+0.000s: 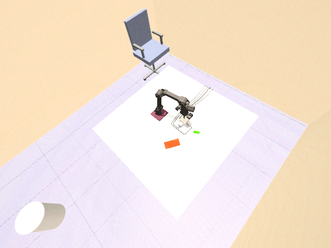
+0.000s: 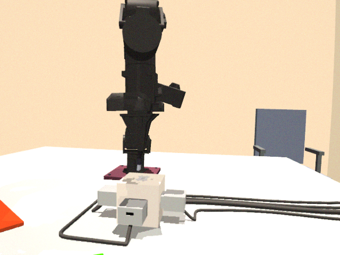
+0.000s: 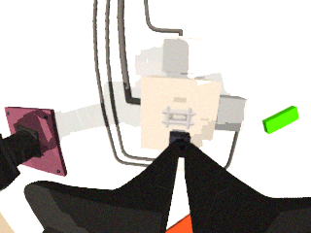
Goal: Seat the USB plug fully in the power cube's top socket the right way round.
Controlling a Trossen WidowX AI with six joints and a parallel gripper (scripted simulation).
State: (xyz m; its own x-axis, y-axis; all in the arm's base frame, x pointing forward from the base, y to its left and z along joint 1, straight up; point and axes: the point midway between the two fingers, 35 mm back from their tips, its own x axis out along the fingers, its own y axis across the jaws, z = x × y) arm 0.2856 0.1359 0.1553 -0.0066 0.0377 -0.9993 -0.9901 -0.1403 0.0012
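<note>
My gripper tip is now 6 cm above the USB socket. The rest, counted from my gripper tip: orange flat block: 26 cm to the right, 13 cm below, 11 cm ahead; USB plug: 2 cm below; green piece: 18 cm ahead, 12 cm below, 2 cm to the left.
</note>
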